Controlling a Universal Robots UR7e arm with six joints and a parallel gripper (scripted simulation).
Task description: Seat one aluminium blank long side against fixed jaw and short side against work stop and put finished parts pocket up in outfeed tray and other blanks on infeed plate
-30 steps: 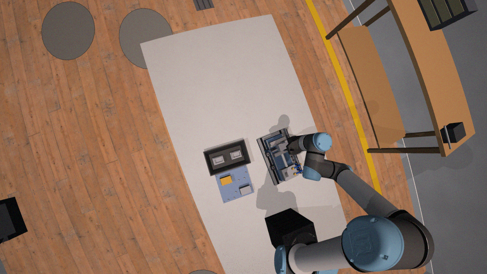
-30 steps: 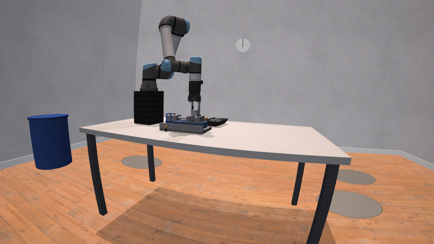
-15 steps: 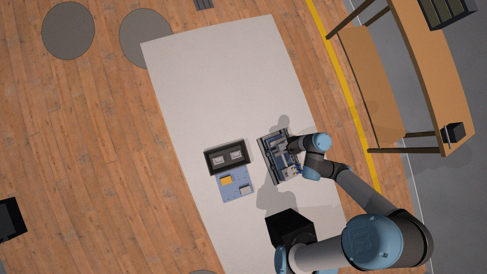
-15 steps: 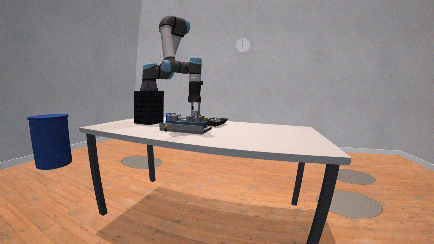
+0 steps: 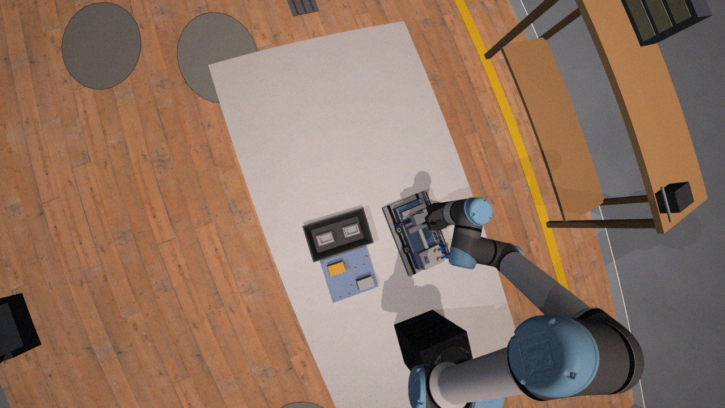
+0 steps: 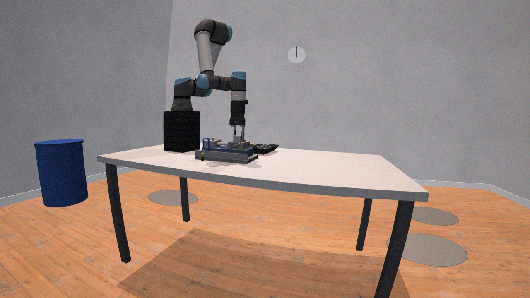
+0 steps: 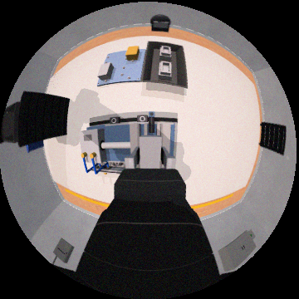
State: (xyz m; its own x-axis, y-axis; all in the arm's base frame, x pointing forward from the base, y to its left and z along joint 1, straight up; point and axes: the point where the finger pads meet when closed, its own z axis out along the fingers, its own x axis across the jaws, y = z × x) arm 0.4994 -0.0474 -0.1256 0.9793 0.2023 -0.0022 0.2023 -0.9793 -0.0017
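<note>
The vise is 70 mm behind my hand, 10 mm to the right of it and 100 mm below it. Round my hand: brass blank (130 mm behind, 340 mm to the left, 110 mm below).
</note>
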